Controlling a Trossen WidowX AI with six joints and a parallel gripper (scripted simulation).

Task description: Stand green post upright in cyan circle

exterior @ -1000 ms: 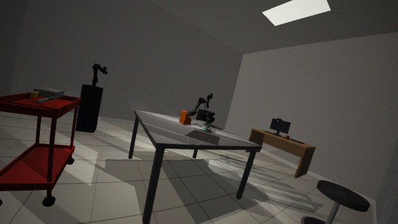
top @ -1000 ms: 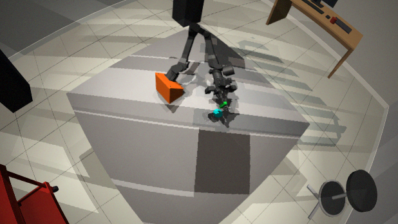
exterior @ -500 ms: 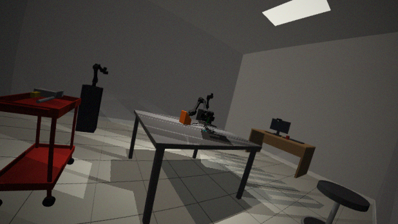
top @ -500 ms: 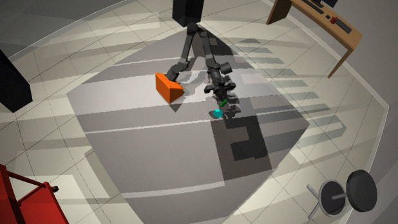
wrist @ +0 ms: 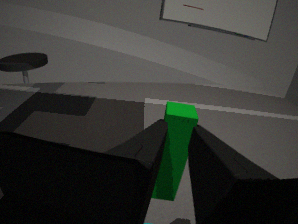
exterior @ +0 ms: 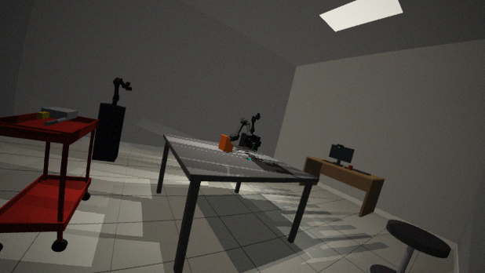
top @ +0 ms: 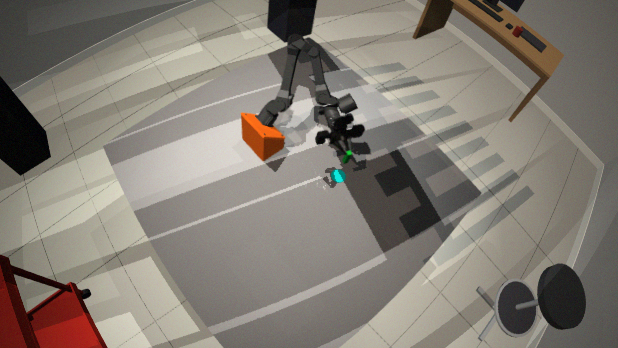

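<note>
My gripper tip is now 160 mm above the cyan circle. The rest, counted from my gripper tip: green post 20 mm below.
</note>
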